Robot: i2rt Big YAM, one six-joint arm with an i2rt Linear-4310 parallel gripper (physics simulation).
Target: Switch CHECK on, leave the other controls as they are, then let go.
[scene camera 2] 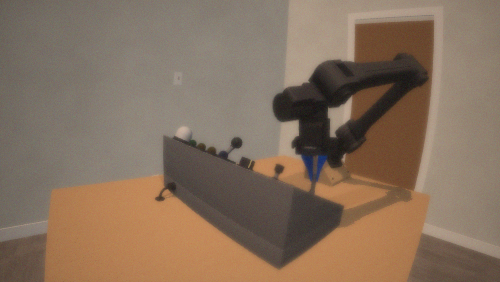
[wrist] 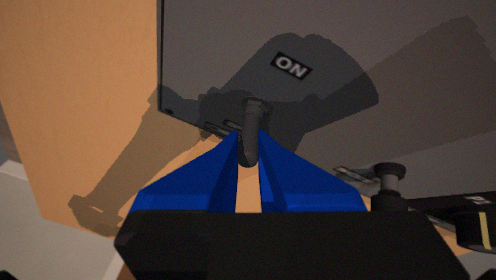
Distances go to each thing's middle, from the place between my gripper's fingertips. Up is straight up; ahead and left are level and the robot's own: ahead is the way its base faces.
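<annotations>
Going by their middles, the check toggle lever [wrist: 248, 145] is the nearest to my hand of the things named here, and I see it 1 cm below my hand. The black mode knob [wrist: 388, 198] is 2 cm below my hand and 12 cm to the right of it. Then I consider the grey control panel [scene camera 2: 276, 221], which is 2 cm below my hand, 10 cm ahead and 18 cm to the right; going by their middles, the panel is the farthest from my hand of the things named here.
</annotations>
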